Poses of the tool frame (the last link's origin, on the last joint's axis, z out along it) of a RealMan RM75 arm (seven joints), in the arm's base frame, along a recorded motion.
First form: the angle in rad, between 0 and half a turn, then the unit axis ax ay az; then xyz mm.
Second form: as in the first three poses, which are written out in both.
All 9 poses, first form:
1: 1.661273, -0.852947, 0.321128, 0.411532, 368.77, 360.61, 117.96
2: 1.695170, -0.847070, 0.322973, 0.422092, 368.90, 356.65, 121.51
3: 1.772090, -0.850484, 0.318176, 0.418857, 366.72, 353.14, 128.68
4: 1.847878, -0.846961, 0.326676, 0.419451, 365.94, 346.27, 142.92
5: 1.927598, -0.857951, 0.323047, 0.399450, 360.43, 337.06, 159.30
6: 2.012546, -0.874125, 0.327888, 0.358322, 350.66, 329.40, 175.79
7: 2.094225, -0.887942, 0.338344, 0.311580, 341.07, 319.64, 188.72
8: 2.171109, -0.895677, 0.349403, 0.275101, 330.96, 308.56, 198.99
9: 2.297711, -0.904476, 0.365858, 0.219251, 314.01, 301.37, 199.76
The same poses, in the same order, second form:
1:
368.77, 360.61, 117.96
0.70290, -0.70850, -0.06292
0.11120, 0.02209, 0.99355
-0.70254, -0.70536, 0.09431

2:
368.90, 356.65, 121.51
0.68249, -0.72635, -0.08142
0.11131, -0.00680, 0.99376
-0.72237, -0.68729, 0.07621

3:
366.72, 353.14, 128.68
0.66800, -0.73511, -0.11570
0.08569, -0.07846, 0.99323
-0.73921, -0.67340, 0.01058

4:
365.94, 346.27, 142.92
0.64002, -0.75582, -0.13822
0.05108, -0.13764, 0.98916
-0.76666, -0.64015, -0.04948

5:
360.43, 337.06, 159.30
0.64390, -0.74826, -0.15971
0.00033, -0.20847, 0.97803
-0.76511, -0.62980, -0.13399

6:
350.66, 329.40, 175.79
0.66324, -0.73307, -0.15071
-0.08522, -0.27405, 0.95793
-0.74354, -0.62249, -0.24424

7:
341.07, 319.64, 188.72
0.68269, -0.72046, -0.12191
-0.18074, -0.32815, 0.92717
-0.70800, -0.61094, -0.35424

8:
330.96, 308.56, 198.99
0.69052, -0.71674, -0.09728
-0.26274, -0.37385, 0.88950
-0.67391, -0.58866, -0.44647

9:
314.01, 301.37, 199.76
0.69718, -0.71465, -0.05672
-0.38699, -0.44176, 0.80937
-0.60348, -0.54233, -0.58455

